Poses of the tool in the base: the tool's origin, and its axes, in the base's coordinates. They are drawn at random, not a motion.
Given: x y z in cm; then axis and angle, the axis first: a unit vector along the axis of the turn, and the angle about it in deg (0 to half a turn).
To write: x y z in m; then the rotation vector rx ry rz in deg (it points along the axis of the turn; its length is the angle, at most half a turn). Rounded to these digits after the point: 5 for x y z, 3 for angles.
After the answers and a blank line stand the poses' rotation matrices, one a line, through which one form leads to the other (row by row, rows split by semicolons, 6 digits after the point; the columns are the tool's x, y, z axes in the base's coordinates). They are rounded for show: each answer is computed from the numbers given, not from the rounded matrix.
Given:
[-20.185 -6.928 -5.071 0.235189 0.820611 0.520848 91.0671]
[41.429 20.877 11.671 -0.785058 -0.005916 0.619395 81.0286]
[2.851 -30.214 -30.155 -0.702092 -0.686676 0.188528 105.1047]
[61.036 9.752 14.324 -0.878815 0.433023 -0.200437 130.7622]
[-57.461 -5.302 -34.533 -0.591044 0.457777 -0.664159 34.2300]
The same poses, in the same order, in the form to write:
[-0.20185 -0.06928 -0.05071 21.418 74.731 47.432]
[0.41429 0.20877 0.11671 -63.612 -0.479 50.189]
[0.02851 -0.30214 -0.30155 -73.793 -72.173 19.815]
[0.61036 0.09752 0.14324 -114.916 56.623 -26.210]
[-0.57461 -0.05302 -0.34533 -20.231 15.670 -22.734]

0.037721 -0.324165 0.945248; 0.717351 0.667321 0.200226; -0.695690 0.670522 0.257712
0.676148 -0.607897 -0.416276; 0.615737 0.155971 0.772360; -0.404589 -0.778546 0.479764
0.360800 0.425725 -0.829808; 0.789754 0.333812 0.514643; 0.496096 -0.841028 -0.215779
0.623656 -0.477198 0.619140; -0.780831 -0.342984 0.522174; -0.036826 -0.809101 -0.586515
0.887295 0.326734 0.325502; -0.420466 0.863085 0.279809; -0.189512 -0.385135 0.903192

